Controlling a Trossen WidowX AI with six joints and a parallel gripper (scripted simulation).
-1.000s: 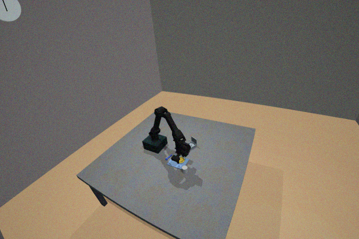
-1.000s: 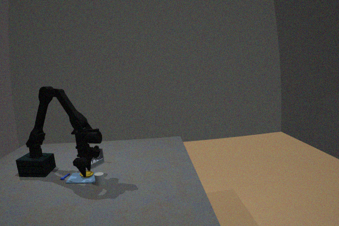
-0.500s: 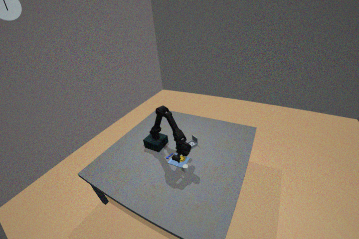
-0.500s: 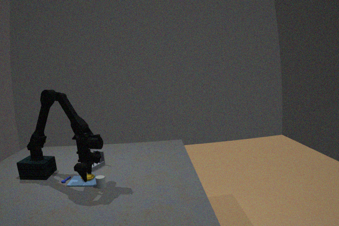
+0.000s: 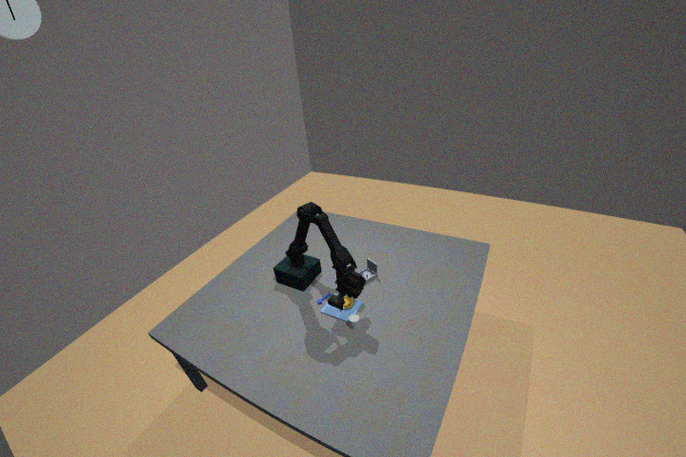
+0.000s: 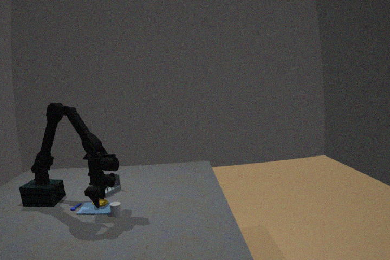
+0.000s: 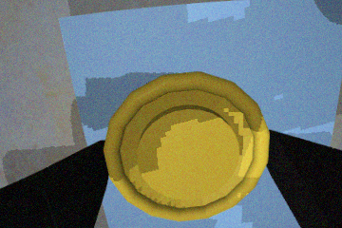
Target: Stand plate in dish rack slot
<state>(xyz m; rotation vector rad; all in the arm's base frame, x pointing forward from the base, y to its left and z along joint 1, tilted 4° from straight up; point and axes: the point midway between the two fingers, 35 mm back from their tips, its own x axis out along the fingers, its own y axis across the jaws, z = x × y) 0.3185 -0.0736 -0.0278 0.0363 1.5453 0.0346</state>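
The light blue mat is 10 mm behind my gripper tip, 20 mm to the right of it and 10 mm below it. Also, from my gripper tip: yellow plate 10 mm above; dish rack 20 mm behind, 200 mm to the left, 10 mm above; white cup 90 mm ahead, 80 mm to the right, 10 mm above.
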